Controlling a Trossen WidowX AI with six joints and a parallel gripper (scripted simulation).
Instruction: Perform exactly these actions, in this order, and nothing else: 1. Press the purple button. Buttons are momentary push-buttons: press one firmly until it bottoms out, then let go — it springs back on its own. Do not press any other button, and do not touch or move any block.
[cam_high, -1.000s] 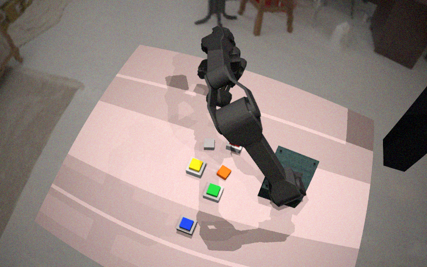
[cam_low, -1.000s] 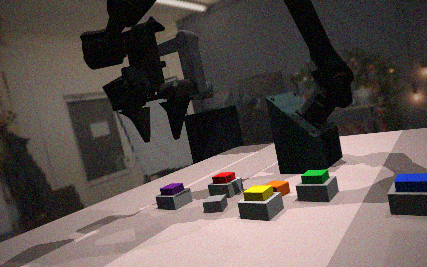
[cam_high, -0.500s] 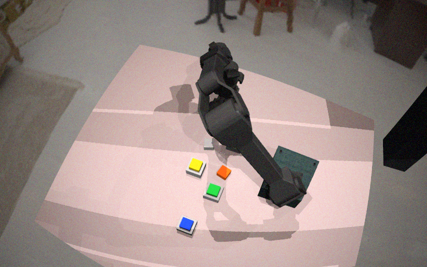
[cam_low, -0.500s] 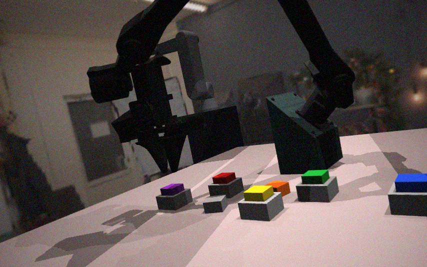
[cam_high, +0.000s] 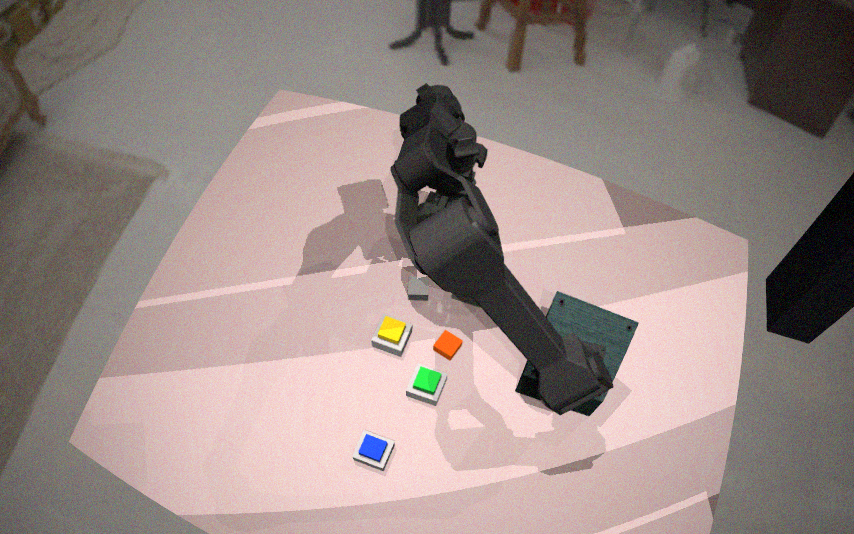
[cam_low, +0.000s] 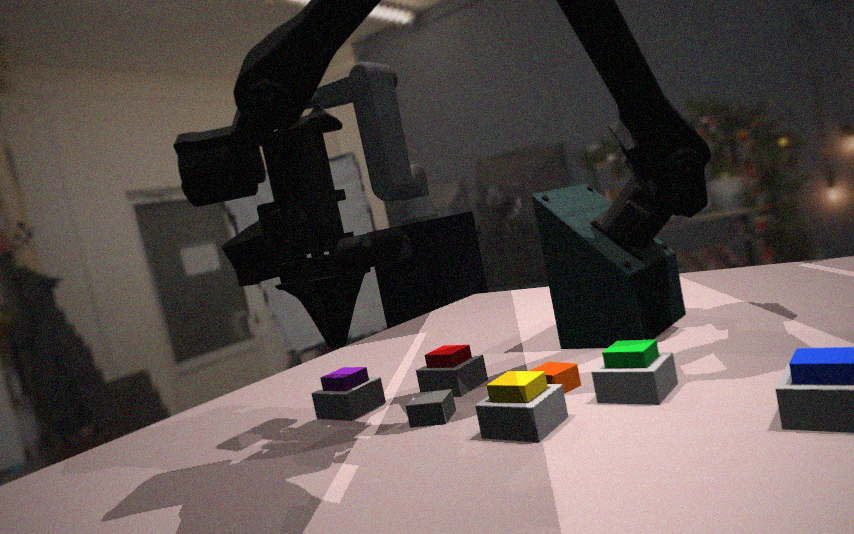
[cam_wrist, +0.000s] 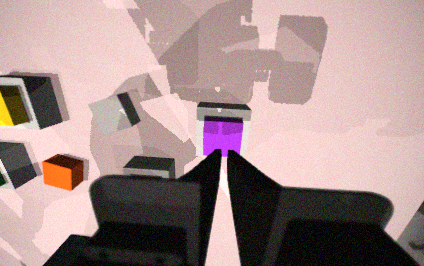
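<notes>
Right now the purple button is 3 cm below my gripper tip. Round my gripper tip: red button: 6 cm behind, 8 cm to the left, 3 cm below; orange block: 5 cm behind, 19 cm to the left, 5 cm below; grey block: 2 cm ahead, 11 cm to the left, 5 cm below.
</notes>
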